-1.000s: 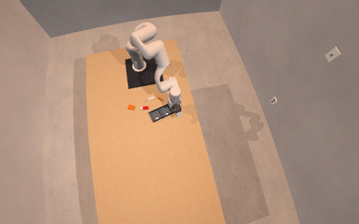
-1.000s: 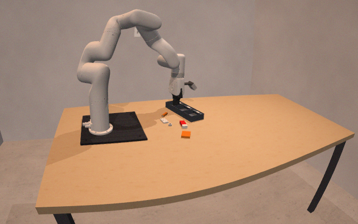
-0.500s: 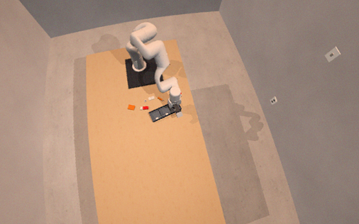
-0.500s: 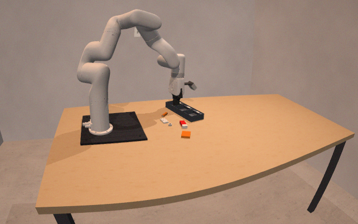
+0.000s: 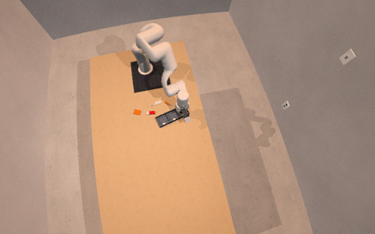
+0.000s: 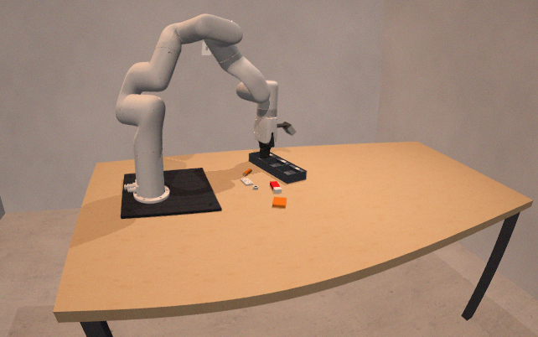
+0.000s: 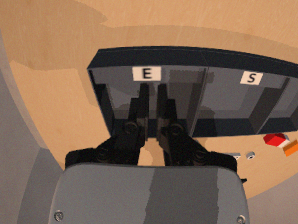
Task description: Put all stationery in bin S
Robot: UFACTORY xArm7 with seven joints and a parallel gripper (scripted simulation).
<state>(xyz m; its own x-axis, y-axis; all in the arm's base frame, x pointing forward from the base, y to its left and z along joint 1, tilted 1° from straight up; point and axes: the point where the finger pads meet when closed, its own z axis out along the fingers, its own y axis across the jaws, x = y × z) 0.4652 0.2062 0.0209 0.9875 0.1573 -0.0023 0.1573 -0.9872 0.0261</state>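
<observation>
The eraser lies 24 cm to the right of my hand, 6 cm behind it and 3 cm below it. The rest, counted from my hand: dark bin tray: 8 cm to the right, 2 cm below, 1 cm ahead; then white flat piece: 16 cm to the right, 13 cm behind, 3 cm below; then orange stick: 10 cm behind, 9 cm to the right, 3 cm below.
</observation>
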